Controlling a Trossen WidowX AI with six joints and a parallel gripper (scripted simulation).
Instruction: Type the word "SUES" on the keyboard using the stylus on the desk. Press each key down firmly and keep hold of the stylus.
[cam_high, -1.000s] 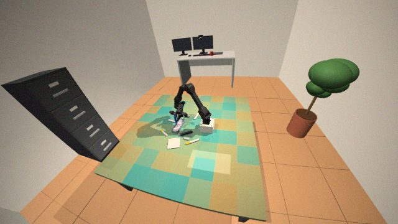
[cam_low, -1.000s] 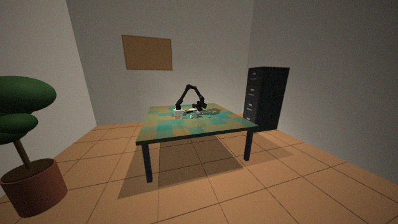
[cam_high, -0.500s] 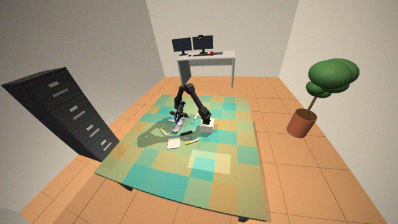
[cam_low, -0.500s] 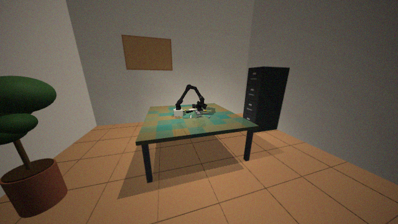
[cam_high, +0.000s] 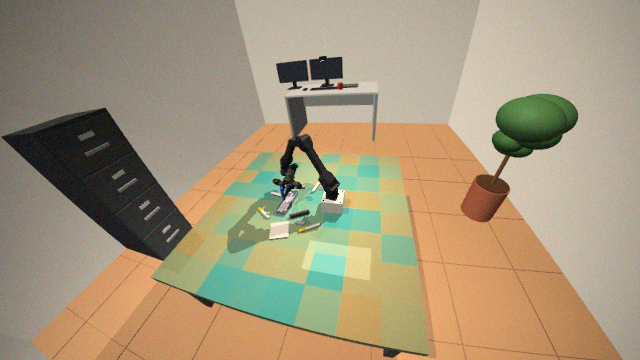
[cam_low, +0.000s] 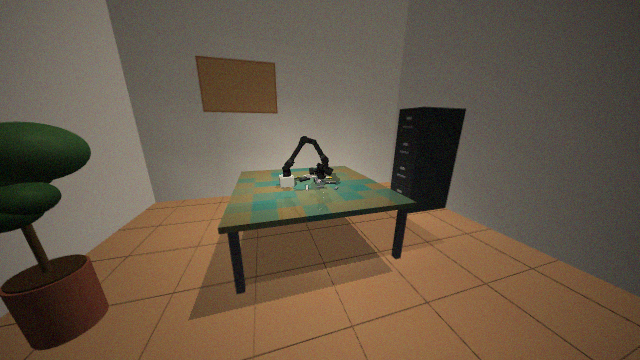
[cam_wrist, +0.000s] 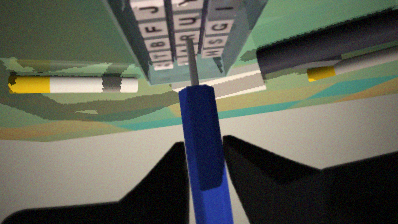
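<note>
My gripper tip is now 12 cm past the black bar, 5 cm to the right of it and 7 cm above it. Also, from my gripper tip: white notepad: 6 cm behind, 19 cm to the left, 8 cm below; then grey stylus tip: 5 cm below; then blue stylus: 2 cm below.
</note>
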